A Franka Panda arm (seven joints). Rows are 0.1 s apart.
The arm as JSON. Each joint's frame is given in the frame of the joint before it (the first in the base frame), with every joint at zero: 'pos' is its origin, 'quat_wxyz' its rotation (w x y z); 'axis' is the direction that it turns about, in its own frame. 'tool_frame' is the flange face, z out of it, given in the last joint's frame.
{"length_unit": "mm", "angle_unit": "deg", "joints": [
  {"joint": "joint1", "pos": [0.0, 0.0, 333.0], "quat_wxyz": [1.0, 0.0, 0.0, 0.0], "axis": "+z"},
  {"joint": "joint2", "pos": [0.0, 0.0, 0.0], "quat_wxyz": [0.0, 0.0, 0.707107, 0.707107], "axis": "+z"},
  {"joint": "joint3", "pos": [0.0, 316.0, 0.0], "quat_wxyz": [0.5, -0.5, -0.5, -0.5], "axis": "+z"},
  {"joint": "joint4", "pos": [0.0, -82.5, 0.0], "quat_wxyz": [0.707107, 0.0, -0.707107, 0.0], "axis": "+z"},
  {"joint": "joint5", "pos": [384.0, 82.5, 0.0], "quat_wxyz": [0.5, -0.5, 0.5, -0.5], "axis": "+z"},
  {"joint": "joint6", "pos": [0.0, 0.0, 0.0], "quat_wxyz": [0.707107, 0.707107, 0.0, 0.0], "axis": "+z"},
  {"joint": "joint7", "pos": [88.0, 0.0, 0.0], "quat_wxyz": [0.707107, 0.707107, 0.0, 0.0], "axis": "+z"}
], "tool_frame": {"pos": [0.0, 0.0, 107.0], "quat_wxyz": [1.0, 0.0, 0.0, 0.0]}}
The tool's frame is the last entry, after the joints.
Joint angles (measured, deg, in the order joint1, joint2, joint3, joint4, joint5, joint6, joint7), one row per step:
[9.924 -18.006 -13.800 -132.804 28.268 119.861 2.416]
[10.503 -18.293 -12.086 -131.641 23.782 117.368 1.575]
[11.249 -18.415 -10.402 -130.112 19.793 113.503 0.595]
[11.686 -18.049 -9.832 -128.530 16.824 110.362 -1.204]
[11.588 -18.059 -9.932 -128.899 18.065 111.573 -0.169]
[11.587 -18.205 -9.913 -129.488 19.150 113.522 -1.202]
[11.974 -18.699 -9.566 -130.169 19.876 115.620 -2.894]
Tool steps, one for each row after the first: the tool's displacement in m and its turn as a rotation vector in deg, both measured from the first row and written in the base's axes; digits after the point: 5 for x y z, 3 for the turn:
[-0.00206 0.01763 0.00751 -4.173 0.259 5.878]
[-0.00592 0.03681 0.01483 -7.811 1.489 12.150]
[-0.00692 0.04370 0.01968 -10.498 2.367 16.917]
[-0.00553 0.04281 0.01886 -9.416 2.026 14.915]
[-0.00400 0.04288 0.01833 -8.810 0.260 14.732]
[-0.00402 0.04807 0.02004 -8.746 -2.208 15.854]

